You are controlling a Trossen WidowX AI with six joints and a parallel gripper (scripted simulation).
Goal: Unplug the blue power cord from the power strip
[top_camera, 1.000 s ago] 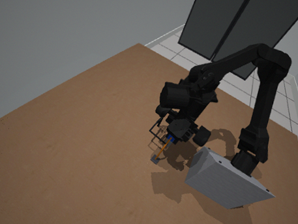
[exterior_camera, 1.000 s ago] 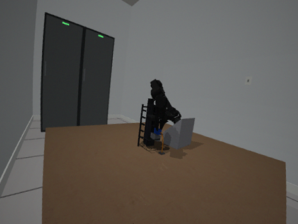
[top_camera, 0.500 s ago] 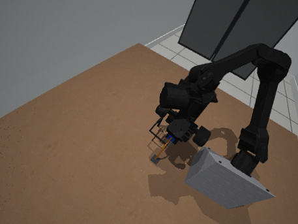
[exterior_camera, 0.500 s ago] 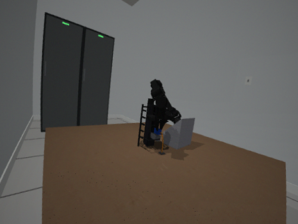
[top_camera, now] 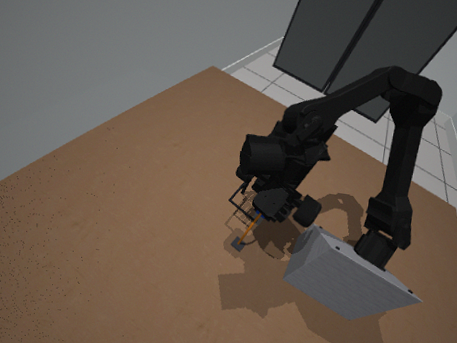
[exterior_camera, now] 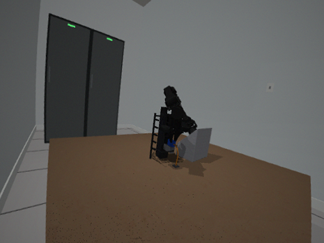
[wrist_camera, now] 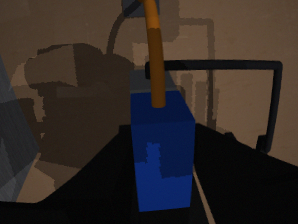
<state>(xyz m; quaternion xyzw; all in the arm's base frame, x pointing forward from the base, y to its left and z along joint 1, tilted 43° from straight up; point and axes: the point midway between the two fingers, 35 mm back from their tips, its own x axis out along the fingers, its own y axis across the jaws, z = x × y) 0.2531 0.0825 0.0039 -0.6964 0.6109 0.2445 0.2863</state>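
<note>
Now: gripper tip 3 cm to the left of the blue plug.
</note>
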